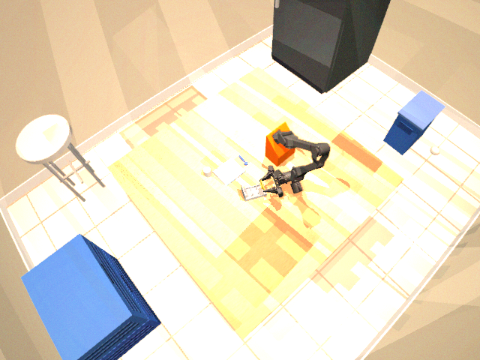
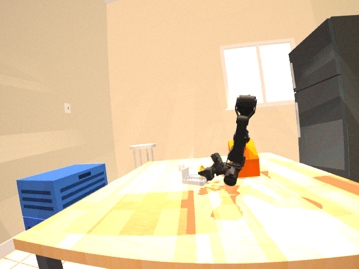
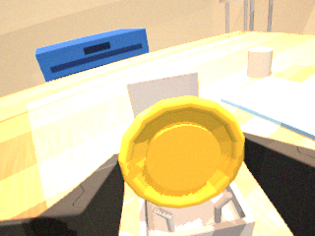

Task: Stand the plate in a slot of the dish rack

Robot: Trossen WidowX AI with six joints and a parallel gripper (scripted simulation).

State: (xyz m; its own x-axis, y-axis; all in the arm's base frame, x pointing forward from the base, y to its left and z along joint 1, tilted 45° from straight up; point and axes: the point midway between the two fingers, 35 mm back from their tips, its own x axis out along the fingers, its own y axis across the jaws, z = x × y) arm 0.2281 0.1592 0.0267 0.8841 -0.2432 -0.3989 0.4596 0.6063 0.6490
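Right now the grey dish rack is 40 mm below my gripper tip, 30 mm ahead of it and 20 mm to the right of it. From my gripper tip the other things lie so: small white cup: 310 mm to the right, 140 mm ahead, 40 mm below; then blue spoon: 220 mm to the right, 70 mm behind, 60 mm below; then yellow plate: 10 mm behind.
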